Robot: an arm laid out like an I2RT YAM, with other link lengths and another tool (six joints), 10 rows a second.
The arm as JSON. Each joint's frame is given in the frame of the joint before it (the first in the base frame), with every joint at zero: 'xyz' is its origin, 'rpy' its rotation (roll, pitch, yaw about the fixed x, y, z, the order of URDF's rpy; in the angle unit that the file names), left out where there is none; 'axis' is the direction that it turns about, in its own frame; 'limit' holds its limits. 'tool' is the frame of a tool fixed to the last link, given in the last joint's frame.
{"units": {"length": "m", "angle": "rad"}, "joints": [
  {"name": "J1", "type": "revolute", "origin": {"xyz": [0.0, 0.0, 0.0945], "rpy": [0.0, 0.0, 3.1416]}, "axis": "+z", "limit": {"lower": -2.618, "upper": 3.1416}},
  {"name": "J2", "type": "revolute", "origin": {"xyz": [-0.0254, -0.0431, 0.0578], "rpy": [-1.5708, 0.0, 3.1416]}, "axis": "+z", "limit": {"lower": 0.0, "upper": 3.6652}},
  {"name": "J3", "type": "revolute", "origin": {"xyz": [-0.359, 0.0, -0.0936], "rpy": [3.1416, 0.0, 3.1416]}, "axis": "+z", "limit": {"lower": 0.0, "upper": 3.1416}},
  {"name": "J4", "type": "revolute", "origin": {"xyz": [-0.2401, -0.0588, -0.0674], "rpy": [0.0, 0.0, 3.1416]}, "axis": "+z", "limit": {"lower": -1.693, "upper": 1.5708}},
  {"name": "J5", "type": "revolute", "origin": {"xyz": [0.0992, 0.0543, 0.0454], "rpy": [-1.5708, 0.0, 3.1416]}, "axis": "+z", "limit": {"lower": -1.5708, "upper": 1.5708}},
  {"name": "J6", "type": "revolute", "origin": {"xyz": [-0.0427, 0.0, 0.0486], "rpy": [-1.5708, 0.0, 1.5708]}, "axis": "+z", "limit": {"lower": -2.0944, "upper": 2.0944}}
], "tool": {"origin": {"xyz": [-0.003, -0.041, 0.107], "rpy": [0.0, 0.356, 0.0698]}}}
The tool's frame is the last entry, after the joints.
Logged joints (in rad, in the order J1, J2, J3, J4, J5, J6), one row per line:
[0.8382, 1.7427, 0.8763, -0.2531, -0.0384, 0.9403]
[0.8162, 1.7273, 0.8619, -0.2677, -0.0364, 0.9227]
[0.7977, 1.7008, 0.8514, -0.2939, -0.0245, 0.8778]
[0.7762, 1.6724, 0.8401, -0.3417, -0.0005, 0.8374]
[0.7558, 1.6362, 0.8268, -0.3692, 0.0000, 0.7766]
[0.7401, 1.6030, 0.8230, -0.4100, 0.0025, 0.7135]
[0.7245, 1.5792, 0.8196, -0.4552, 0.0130, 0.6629]
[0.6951, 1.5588, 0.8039, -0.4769, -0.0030, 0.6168]
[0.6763, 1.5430, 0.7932, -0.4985, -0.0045, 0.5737]
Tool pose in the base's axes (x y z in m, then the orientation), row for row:
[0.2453, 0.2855, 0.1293, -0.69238, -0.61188, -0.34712, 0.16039]
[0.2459, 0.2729, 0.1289, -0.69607, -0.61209, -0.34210, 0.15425]
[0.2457, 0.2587, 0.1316, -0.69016, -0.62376, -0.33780, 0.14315]
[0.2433, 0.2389, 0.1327, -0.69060, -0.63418, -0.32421, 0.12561]
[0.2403, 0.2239, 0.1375, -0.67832, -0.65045, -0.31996, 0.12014]
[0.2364, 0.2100, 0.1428, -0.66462, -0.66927, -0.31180, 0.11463]
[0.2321, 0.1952, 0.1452, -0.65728, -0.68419, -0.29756, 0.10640]
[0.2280, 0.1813, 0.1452, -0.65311, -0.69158, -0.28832, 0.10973]
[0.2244, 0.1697, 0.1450, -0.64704, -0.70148, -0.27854, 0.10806]
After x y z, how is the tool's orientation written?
As a quaternion, x y z w.
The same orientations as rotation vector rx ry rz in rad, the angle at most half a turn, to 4 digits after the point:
[-1.9777, -1.7478, -0.9915]
[-1.9951, -1.7544, -0.9805]
[-1.9904, -1.7989, -0.9742]
[-2.0116, -1.8472, -0.9444]
[-1.9820, -1.9005, -0.9349]
[-1.9481, -1.9617, -0.9139]
[-1.9358, -2.0150, -0.8763]
[-1.9198, -2.0329, -0.8475]
[-1.9038, -2.0640, -0.8195]

